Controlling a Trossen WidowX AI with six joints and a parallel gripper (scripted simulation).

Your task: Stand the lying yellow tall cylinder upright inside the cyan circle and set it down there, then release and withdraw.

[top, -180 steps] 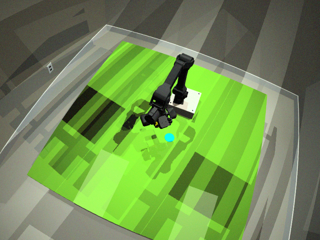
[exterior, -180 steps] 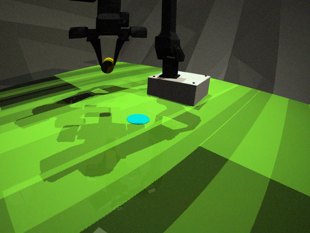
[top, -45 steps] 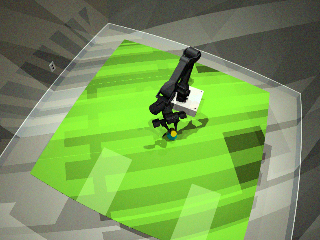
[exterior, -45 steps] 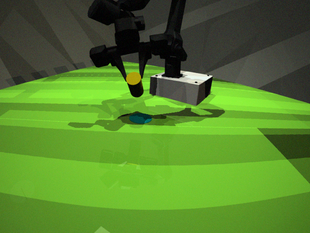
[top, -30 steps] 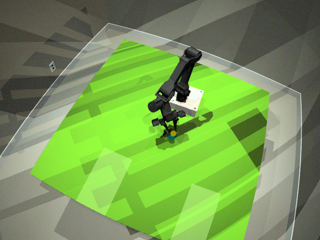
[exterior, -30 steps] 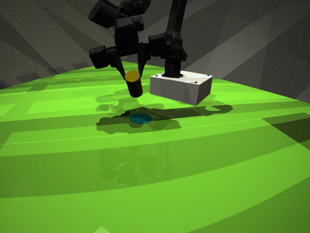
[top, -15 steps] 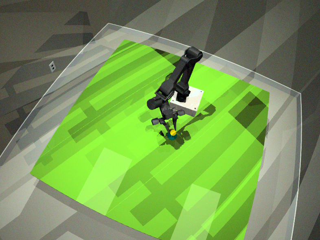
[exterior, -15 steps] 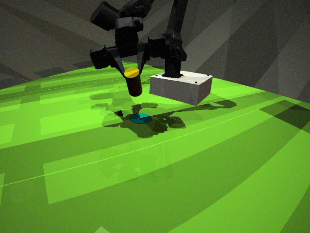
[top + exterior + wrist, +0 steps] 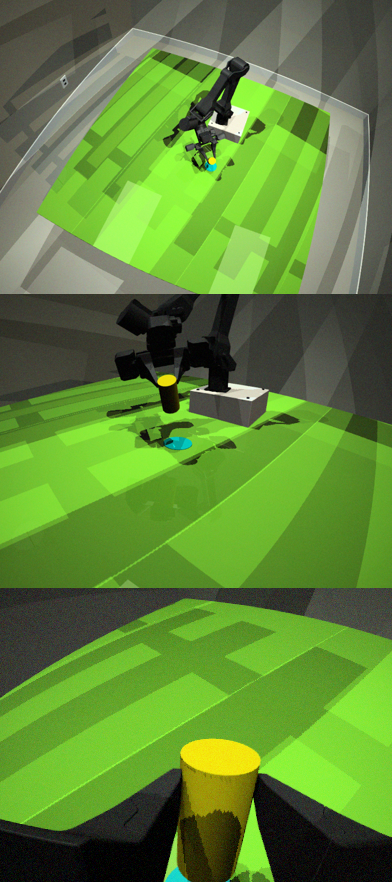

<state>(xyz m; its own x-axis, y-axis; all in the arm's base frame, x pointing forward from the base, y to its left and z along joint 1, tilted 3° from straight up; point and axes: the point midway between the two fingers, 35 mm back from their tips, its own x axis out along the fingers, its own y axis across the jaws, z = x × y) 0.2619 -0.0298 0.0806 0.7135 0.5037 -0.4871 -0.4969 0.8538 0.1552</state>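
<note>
The cyan circle lies 40 mm behind my gripper tip, 10 mm to the left of it and 130 mm below it. The rest, counted from my gripper tip: yellow cylinder: 10 mm behind, 20 mm below.
</note>
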